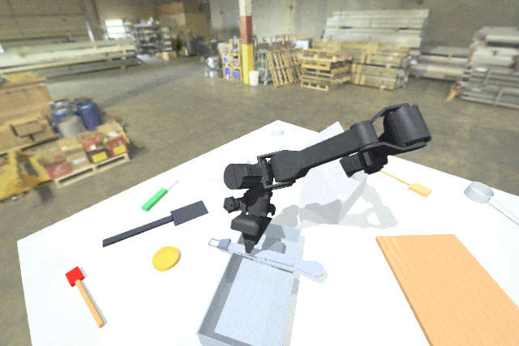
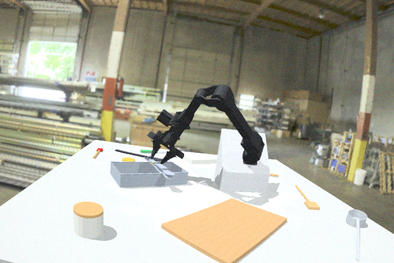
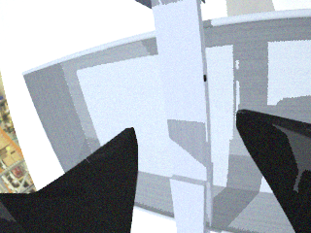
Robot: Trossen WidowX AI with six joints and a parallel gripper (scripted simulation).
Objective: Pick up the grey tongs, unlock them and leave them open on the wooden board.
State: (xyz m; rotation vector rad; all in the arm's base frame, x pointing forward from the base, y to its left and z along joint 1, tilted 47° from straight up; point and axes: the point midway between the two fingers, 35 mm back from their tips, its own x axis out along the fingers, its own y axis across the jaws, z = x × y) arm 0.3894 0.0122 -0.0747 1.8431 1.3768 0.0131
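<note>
Right now the grey roasting tin is 20 mm ahead of my gripper tip, 50 mm to the left of it and 40 mm below it. Also, from my gripper tip: green tool (40 mm ahead, 460 mm to the right, 70 mm below); black spatula (100 mm ahead, 320 mm to the right, 70 mm below); wooden board (270 mm behind, 410 mm to the left, 70 mm below).
</note>
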